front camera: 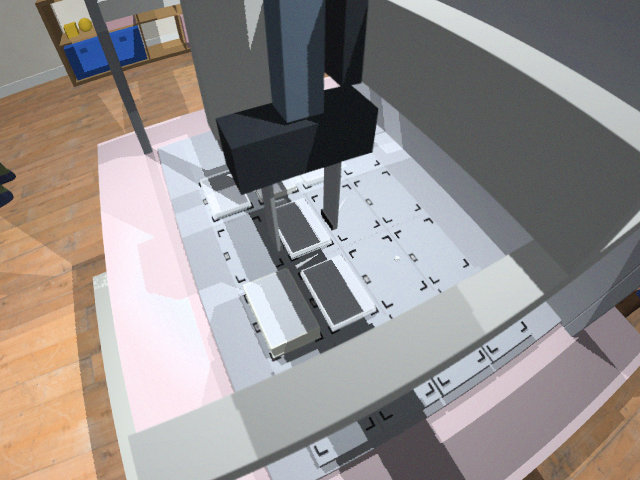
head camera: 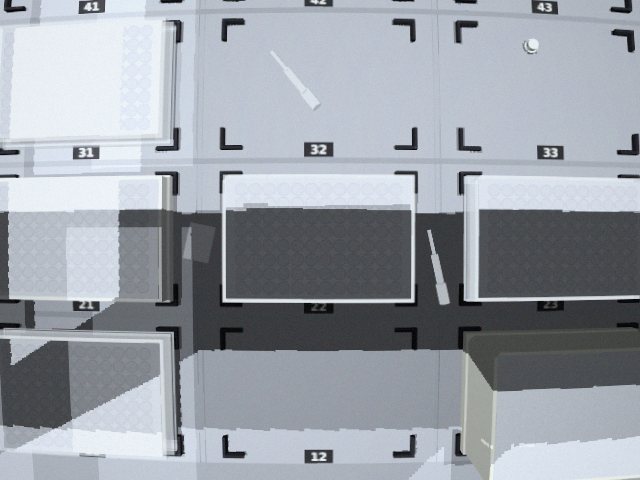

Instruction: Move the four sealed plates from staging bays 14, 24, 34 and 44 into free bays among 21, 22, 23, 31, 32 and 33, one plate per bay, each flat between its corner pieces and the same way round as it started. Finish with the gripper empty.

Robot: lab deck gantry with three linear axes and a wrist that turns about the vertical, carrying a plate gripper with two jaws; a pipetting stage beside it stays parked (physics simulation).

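Where they show: gripper, fingertip midpoint: (front camera: 303,230); robot's base, link origin: (front camera: 200,183) (head camera: 11,441).
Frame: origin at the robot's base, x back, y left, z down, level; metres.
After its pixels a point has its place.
Observation:
My gripper (front camera: 306,238) @(x -0.358, y 0.105, z -0.160 m) is open, its jaws above and at either side of the plate in bay 22; it holds nothing. That plate (front camera: 302,227) @(x -0.240, y 0.154, z -0.014 m) (head camera: 318,248) @(x -0.228, y 0.144, z -0.014 m) lies flat between its corners. A plate (front camera: 338,289) @(x -0.395, y 0.150, z -0.015 m) (head camera: 553,253) @(x -0.384, y 0.140, z -0.014 m) lies flat in bay 23. Plates also lie in bay 21, plate (head camera: 41,248) @(x -0.042, y 0.144, z -0.014 m), and bay 31, plate (head camera: 67,77) @(x -0.059, y 0.259, z -0.014 m); the gripper body partly hides both in the front view. Bays 32 and 33 hold no plate. The front corners of the staging bays show bare beyond the front rail, which hides the rest of them.
Another plate (front camera: 227,195) @(x -0.084, y 0.046, z -0.014 m) (head camera: 118,397) @(x -0.095, y 0.044, z -0.014 m) lies in bay 11. A tall pale box (front camera: 281,310) @(x -0.401, y 0.042, z -0.042 m) (head camera: 563,418) @(x -0.374, y 0.043, z -0.042 m) fills bay 13. A thin pointed piece (head camera: 302,90) @(x -0.217, y 0.250, z -0.006 m) lies in bay 32, another (head camera: 438,268) @(x -0.308, y 0.130, z -0.005 m) between bays 22 and 23. A small white knob (front camera: 397,258) @(x -0.381, y 0.287, z -0.004 m) (head camera: 530,45) @(x -0.377, y 0.286, z -0.004 m) is in bay 33.

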